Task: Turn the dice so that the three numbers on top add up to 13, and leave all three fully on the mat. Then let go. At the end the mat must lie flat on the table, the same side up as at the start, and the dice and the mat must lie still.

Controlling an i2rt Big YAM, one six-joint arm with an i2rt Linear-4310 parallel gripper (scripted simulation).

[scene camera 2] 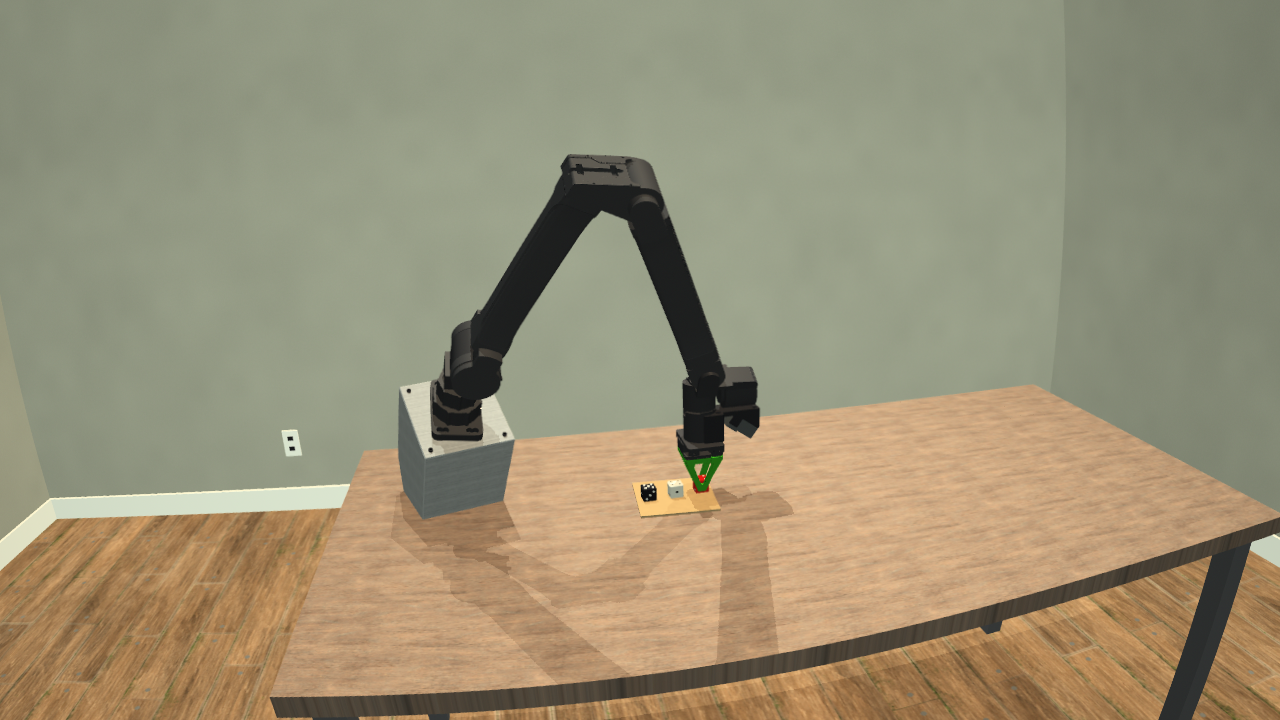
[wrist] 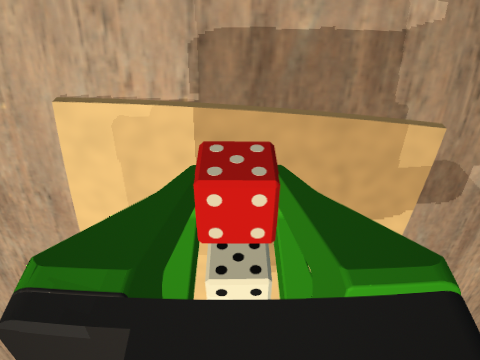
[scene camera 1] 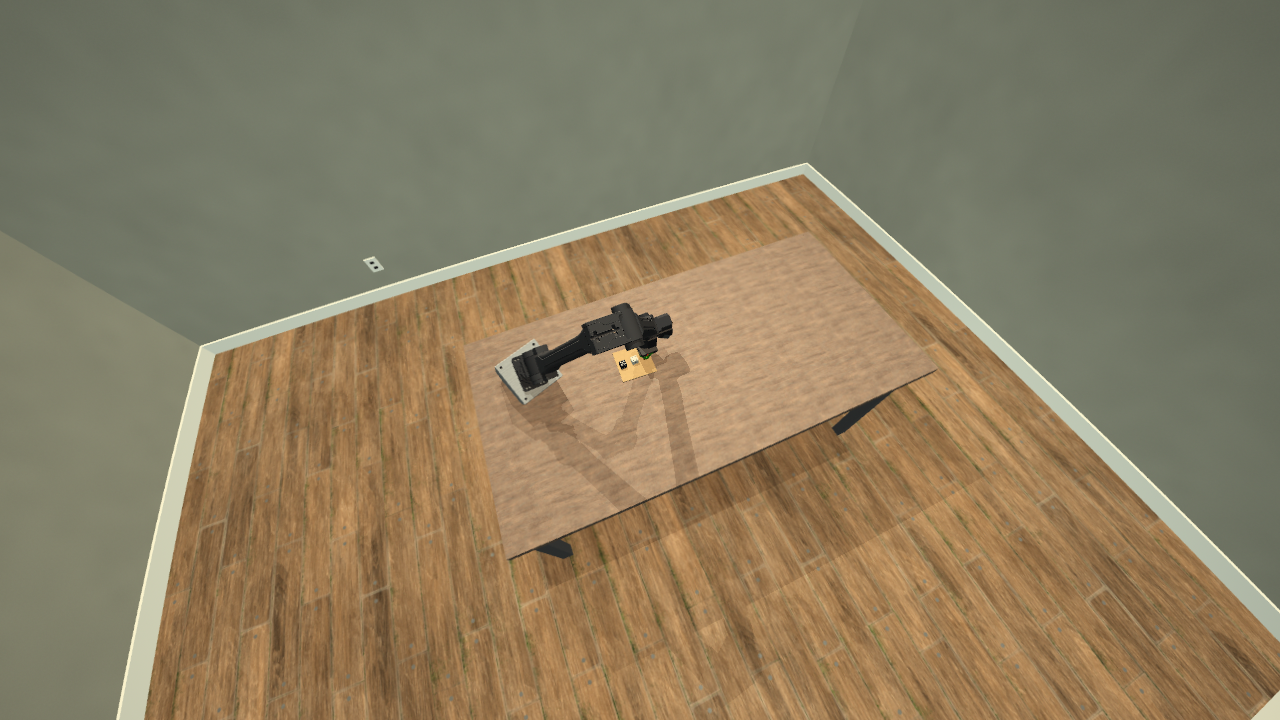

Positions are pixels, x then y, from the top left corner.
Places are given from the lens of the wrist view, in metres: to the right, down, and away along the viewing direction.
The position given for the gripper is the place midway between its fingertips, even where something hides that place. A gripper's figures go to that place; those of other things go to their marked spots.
gripper (wrist: pixel 236 180): 0.00, 0.00, 0.13
tan mat (wrist: pixel 117 152): -0.04, -0.01, 0.13
white die (wrist: pixel 234 271): 0.00, 0.03, 0.14
red die (wrist: pixel 236 188): 0.00, 0.00, 0.11
The marked spots on the red die and the tan mat are 0.05 m apart.
